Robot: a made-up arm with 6 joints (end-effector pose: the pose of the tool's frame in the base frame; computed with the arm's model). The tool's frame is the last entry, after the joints. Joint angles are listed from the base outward.
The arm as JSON. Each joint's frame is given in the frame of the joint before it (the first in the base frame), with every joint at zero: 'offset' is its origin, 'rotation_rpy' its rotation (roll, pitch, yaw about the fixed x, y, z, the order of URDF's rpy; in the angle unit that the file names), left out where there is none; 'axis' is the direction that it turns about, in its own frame. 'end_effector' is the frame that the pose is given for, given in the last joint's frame.
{
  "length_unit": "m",
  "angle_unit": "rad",
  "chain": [
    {
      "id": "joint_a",
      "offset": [
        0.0,
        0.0,
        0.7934
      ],
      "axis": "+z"
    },
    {
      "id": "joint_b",
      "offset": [
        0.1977,
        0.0,
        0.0
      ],
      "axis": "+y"
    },
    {
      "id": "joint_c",
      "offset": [
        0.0,
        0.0,
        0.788
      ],
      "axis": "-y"
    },
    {
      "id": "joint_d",
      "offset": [
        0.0,
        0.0,
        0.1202
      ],
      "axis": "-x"
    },
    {
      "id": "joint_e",
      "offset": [
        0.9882,
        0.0,
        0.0
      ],
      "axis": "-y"
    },
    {
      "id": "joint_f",
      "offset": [
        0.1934,
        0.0,
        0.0
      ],
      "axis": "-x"
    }
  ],
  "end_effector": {
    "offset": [
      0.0,
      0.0,
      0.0
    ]
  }
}
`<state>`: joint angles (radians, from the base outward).
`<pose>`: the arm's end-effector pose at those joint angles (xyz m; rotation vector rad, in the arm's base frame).
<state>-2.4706 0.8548 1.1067 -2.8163 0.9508 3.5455</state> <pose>-1.4922 -1.1203 1.5569 0.6081 1.1164 -2.2633</pose>
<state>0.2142 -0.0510 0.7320 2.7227 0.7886 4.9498</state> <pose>0.9244 0.2582 2.3700 -1.4705 -0.4126 0.3768</pose>
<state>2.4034 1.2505 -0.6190 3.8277 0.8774 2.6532</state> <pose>-0.3977 0.4892 -0.0226 -2.7501 0.3187 0.6000</pose>
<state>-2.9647 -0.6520 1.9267 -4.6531 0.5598 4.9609</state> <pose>1.3132 0.1306 1.9380 2.8825 -0.6808 0.7444</pose>
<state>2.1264 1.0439 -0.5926 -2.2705 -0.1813 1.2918</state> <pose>-0.5205 0.7878 0.0044 -0.8601 1.5225 0.9500</pose>
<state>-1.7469 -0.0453 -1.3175 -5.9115 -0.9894 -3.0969</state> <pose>-0.1375 -0.4376 0.5257 -0.7110 0.6800 1.6938</pose>
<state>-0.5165 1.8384 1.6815 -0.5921 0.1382 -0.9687</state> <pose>1.8580 -1.0723 0.5413 1.5155 -0.4283 -0.5001</pose>
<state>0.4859 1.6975 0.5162 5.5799 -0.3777 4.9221</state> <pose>1.2905 0.7337 -0.3617 1.3540 1.4335 -1.0648</pose>
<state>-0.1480 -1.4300 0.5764 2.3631 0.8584 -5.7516</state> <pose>-1.0405 0.2590 1.9078 2.1801 0.4863 1.5980</pose>
